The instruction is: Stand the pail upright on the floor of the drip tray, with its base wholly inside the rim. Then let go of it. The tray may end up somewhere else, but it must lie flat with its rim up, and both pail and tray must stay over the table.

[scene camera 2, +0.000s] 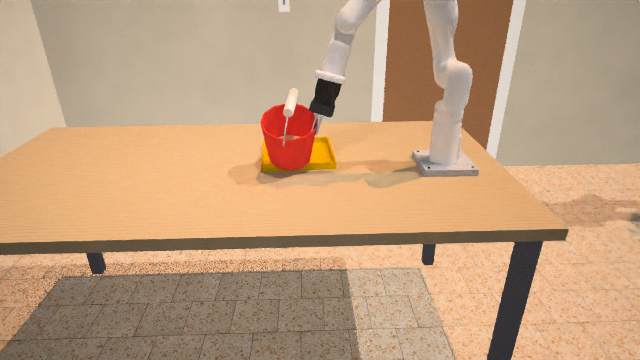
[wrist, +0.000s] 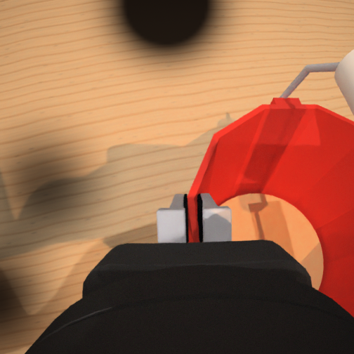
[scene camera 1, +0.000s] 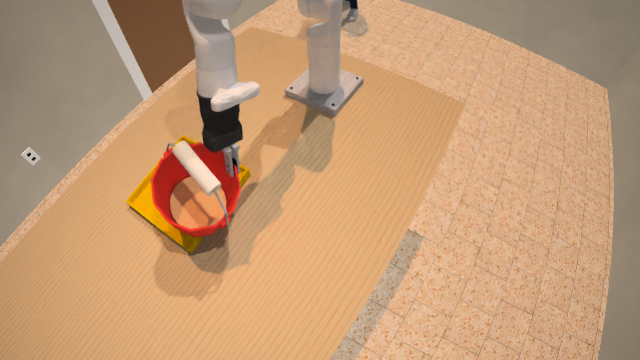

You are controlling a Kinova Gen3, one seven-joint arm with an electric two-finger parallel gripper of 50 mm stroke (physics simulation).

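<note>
The red pail looks close to upright, over the left front part of the yellow drip tray in scene camera 2. Its lower edge covers part of the tray's front rim there; whether its base rests on the floor, on the rim or hangs just above is hidden. The tray lies flat, rim up. My gripper is shut on the pail's wall at the upper edge, on the side towards the robot base. The pail's white handle grip stands above the opening.
The robot's base plate is bolted to the wooden table, right of the tray in scene camera 2. The table's long front edge lies beyond the tray's near side in that view. A person's foot shows on the floor behind the base.
</note>
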